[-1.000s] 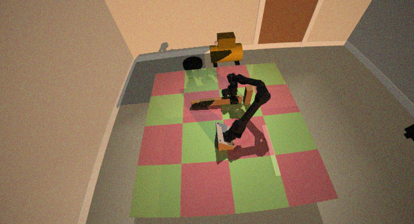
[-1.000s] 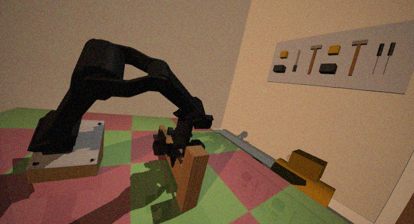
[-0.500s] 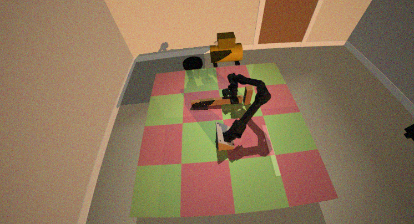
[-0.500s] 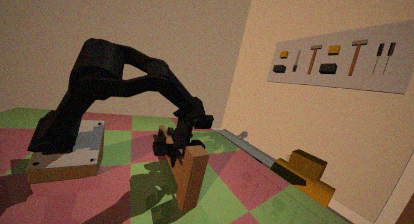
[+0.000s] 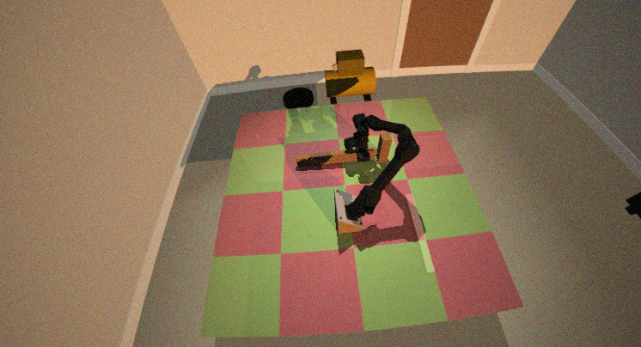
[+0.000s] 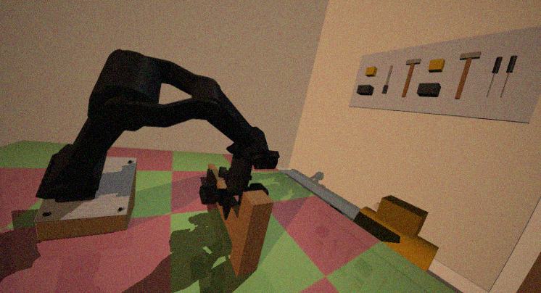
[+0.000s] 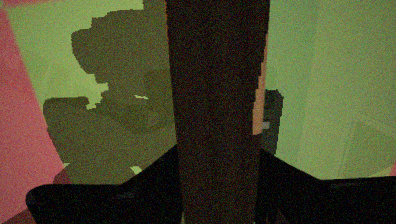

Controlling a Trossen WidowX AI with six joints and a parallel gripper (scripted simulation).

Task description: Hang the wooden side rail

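My gripper tip is now 120 mm to the left of the headboard post, 40 mm below it and 10 mm past it.
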